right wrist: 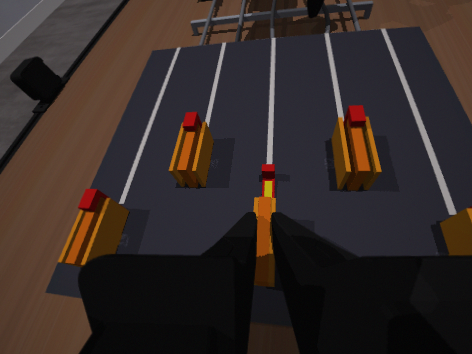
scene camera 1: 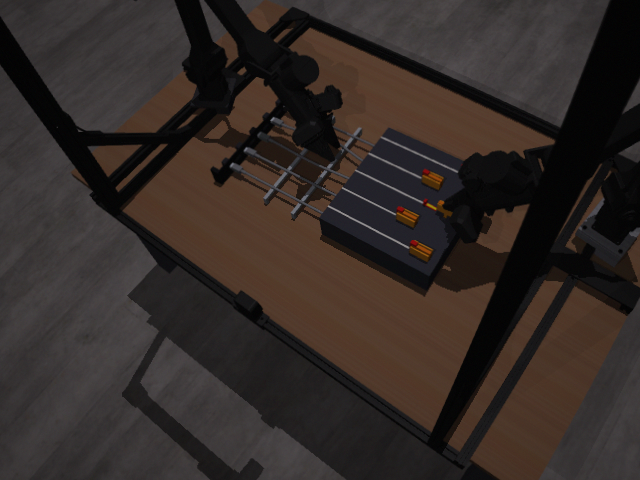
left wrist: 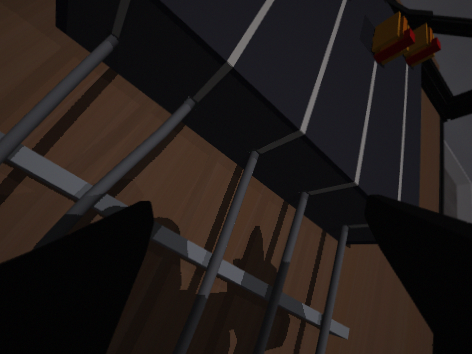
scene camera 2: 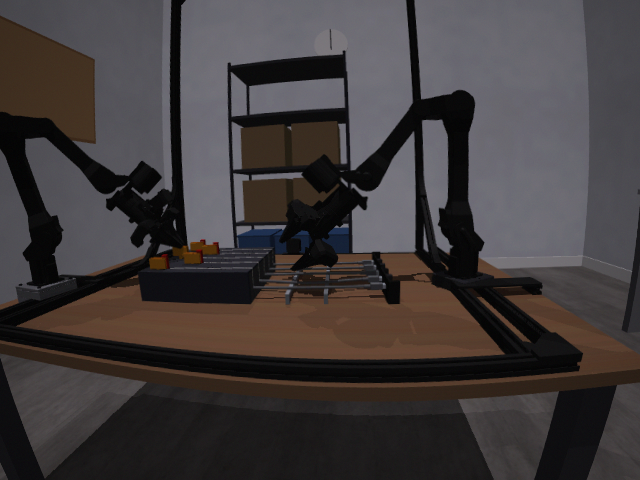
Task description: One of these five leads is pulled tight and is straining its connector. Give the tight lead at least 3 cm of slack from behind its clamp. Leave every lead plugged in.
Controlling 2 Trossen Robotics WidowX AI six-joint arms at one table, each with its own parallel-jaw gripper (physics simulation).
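Observation:
Five thin leads run from the black connector bar over two grey rails to the dark block. In the left wrist view the second lead from the left bends; the middle lead looks nearly straight. I cannot tell which is tight. My right gripper is shut on the orange middle clamp, whose wings are pinched together. My left gripper is open and empty, low over the leads beside the block.
Other orange clamps with red tips stand on the block around my right gripper. A grey rail crosses under the leads. A black frame borders the wooden table.

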